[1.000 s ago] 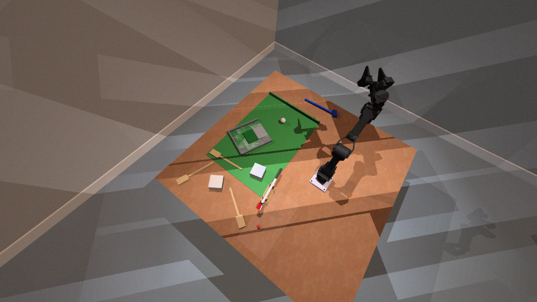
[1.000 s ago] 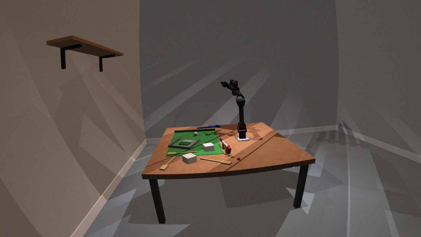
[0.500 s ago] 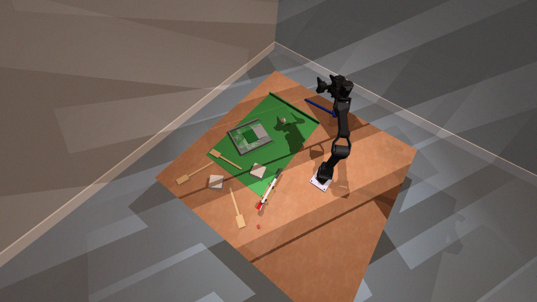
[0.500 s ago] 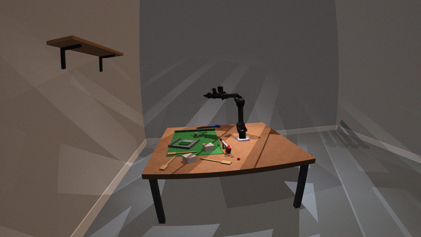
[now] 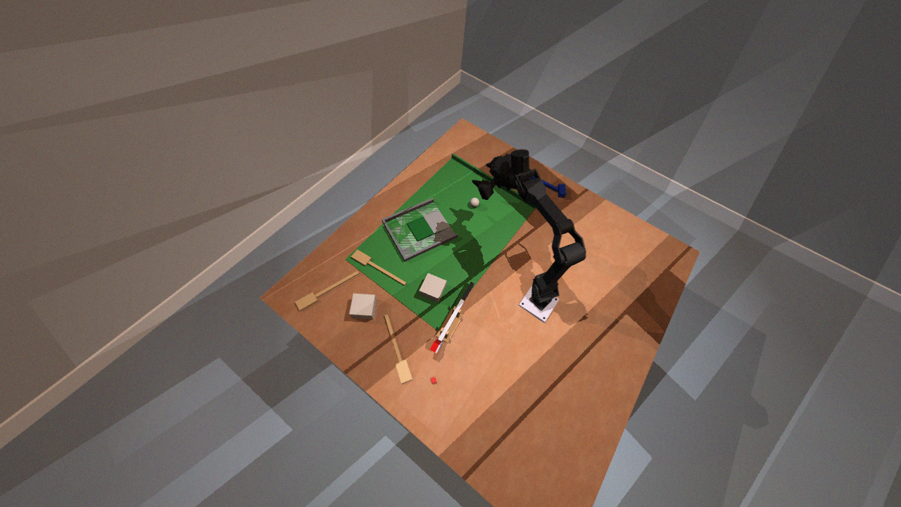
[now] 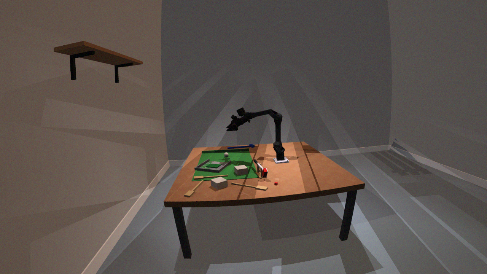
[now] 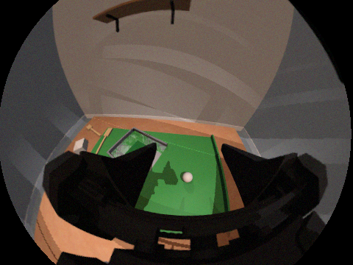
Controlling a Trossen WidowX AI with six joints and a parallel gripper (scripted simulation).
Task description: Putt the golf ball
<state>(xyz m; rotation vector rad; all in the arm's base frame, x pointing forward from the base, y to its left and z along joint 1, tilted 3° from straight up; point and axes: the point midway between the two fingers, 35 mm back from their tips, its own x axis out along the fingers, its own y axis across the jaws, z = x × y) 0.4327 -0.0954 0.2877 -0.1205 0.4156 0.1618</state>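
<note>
My gripper tip is now 31 cm past the red putter, 40 cm to the right of it and 21 cm above it. Round my gripper tip: blue putter (8 cm behind, 39 cm to the right, 26 cm below); then wooden rack (31 cm behind, 41 cm to the left, 24 cm below); then white golf ball (3 cm ahead, 4 cm to the right, 25 cm below).
</note>
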